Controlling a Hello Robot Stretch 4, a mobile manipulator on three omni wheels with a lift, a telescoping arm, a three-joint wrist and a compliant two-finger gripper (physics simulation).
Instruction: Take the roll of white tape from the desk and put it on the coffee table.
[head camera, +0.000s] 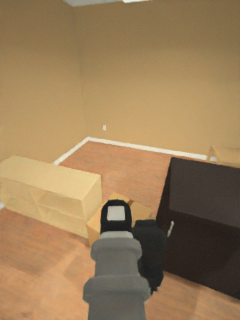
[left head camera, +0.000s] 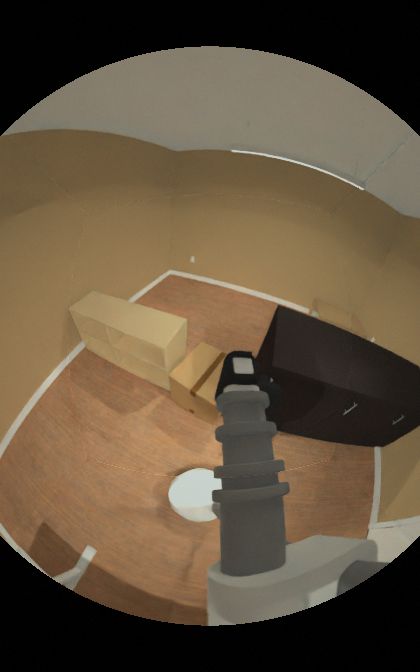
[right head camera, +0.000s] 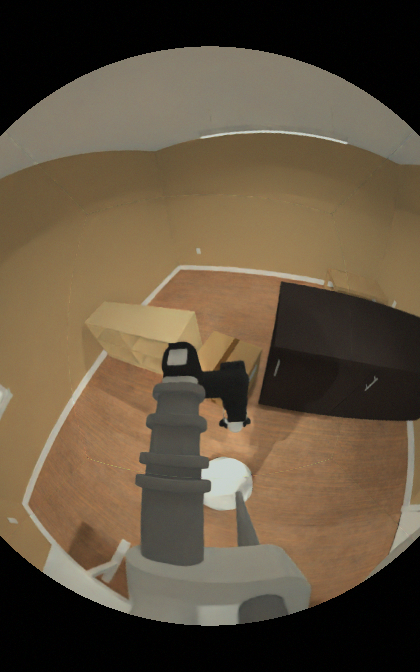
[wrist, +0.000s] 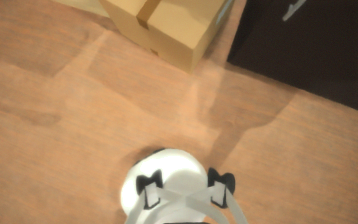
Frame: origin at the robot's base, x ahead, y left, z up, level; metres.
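Where they show: gripper, fingertip midpoint: (wrist: 185, 180).
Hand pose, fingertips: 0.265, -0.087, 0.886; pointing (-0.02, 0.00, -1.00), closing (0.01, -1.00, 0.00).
After its pixels a point has its place, as x, y, z.
A pale round roll of white tape (right head camera: 235, 427) (wrist: 184, 176) @[0.279, -0.086, 0.924] sits between the two fingertips of my gripper (right head camera: 235, 424) (wrist: 185, 180) @[0.265, -0.087, 0.886]. The gripper is shut on it and holds it in the air, above the floor and close to my white round base (left head camera: 196, 492) (right head camera: 226, 480) (wrist: 137, 182), which shows behind it in the wrist view. In the head view the wrist and arm hide most of the gripper. Neither the desk nor the coffee table can be made out for certain.
A dark cabinet (head camera: 205, 250) @[0.524, -0.568, 0.574] (left head camera: 320, 357) (right head camera: 345, 330) (wrist: 310, 55) @[0.548, -0.504, 0.467] stands right of the arm. A cardboard box (left head camera: 192, 367) (wrist: 172, 30) @[0.676, -0.048, 0.378] stands between it and a light shelf unit (head camera: 55, 177) @[1.241, 0.619, 0.582] (left head camera: 130, 317) (right head camera: 145, 316). A light wooden piece (head camera: 227, 155) @[1.955, -1.774, 0.422] shows partly behind the cabinet.
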